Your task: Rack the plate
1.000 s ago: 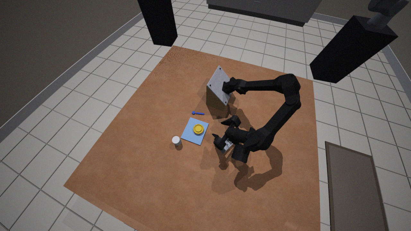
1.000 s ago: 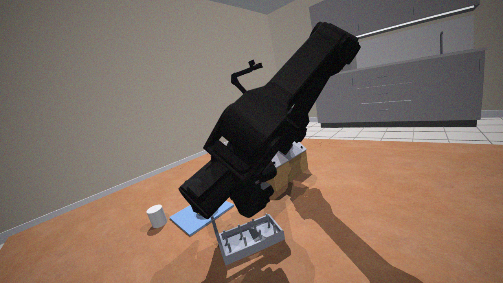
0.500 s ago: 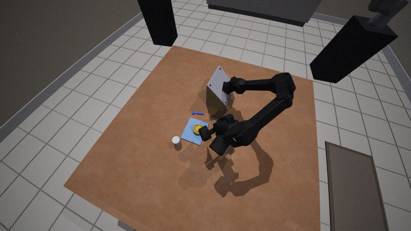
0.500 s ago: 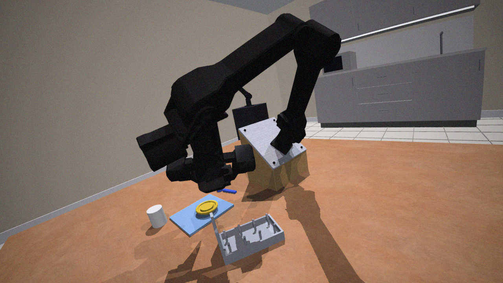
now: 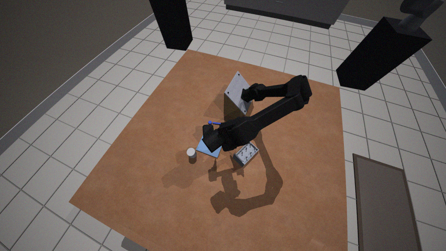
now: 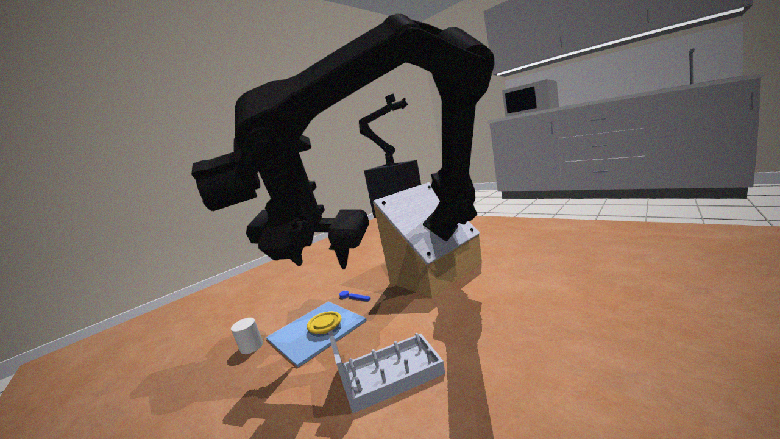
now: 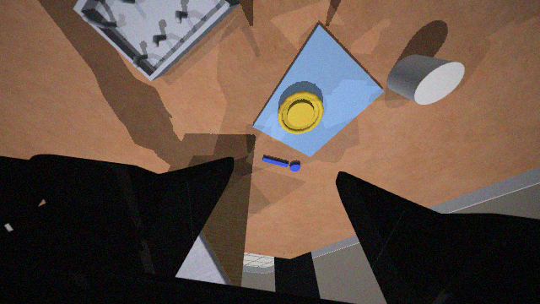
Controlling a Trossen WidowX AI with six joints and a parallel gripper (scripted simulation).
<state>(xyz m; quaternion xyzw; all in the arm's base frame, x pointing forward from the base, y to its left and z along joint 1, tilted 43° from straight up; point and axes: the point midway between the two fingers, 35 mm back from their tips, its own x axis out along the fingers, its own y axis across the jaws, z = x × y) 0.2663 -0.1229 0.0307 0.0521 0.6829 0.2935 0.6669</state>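
Now: the yellow plate 12 cm below my gripper tip and 4 cm to the right of it. Round my gripper tip: light blue mat (13 cm below, 6 cm to the right, 1 cm ahead); then grey dish rack (15 cm to the left, 11 cm below, 4 cm ahead); then blue spoon (13 cm below, 11 cm behind, 8 cm to the right).
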